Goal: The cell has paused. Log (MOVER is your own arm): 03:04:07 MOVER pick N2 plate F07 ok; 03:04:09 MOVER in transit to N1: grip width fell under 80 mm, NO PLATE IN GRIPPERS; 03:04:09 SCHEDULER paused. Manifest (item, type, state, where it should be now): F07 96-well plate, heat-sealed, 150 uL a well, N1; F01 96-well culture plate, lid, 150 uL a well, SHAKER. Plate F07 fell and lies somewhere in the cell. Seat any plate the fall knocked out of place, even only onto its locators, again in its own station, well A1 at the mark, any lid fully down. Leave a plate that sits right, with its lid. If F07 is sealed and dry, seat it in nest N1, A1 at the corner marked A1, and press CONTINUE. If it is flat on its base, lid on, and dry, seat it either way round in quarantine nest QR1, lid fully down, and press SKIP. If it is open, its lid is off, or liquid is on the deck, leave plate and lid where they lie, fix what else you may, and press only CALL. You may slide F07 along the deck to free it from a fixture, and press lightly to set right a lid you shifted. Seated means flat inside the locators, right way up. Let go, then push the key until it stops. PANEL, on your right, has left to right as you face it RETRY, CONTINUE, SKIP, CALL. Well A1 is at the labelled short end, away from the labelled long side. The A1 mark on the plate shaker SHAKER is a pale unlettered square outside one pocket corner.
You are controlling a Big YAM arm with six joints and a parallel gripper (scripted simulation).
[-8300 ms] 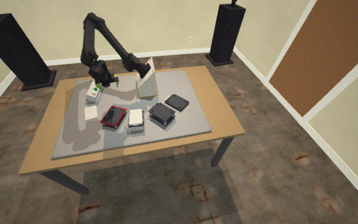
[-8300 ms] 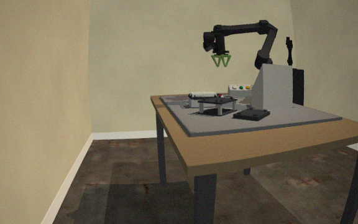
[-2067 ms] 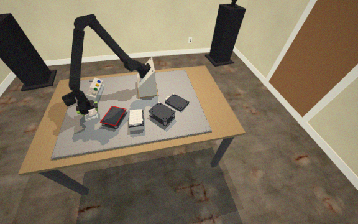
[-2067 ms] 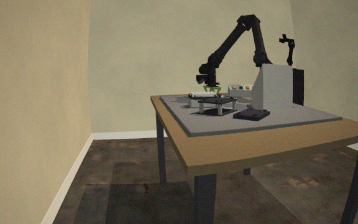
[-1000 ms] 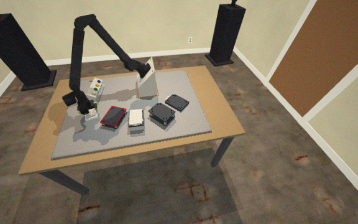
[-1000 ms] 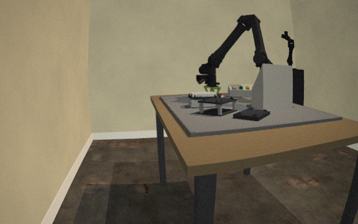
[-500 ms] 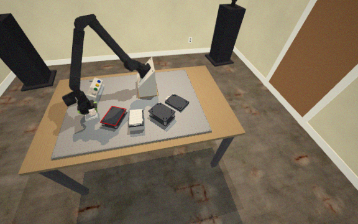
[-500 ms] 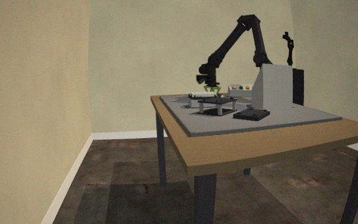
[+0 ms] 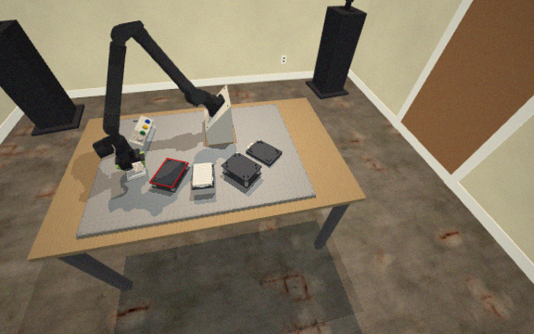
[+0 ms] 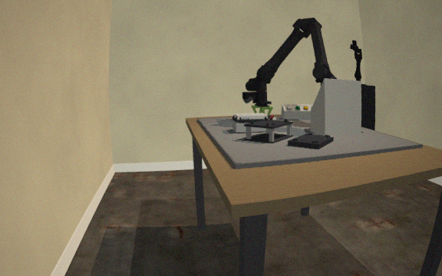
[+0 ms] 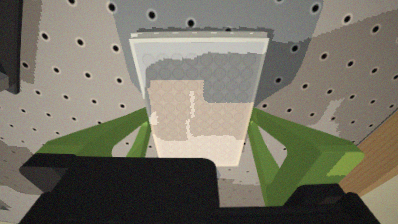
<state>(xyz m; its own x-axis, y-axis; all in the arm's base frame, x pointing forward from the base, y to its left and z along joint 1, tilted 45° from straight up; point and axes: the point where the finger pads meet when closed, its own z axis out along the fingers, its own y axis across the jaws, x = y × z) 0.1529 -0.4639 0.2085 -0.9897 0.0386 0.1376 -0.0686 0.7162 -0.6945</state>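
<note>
The red-framed nest is 110 mm ahead of my hand, 170 mm to the left of it and 20 mm above it. From my hand the other things lie so: green continue key 200 mm behind, 50 mm to the left, 60 mm above; then white plate right at my hand; then white retry key 150 mm behind, 40 mm to the left, 60 mm above.
</note>
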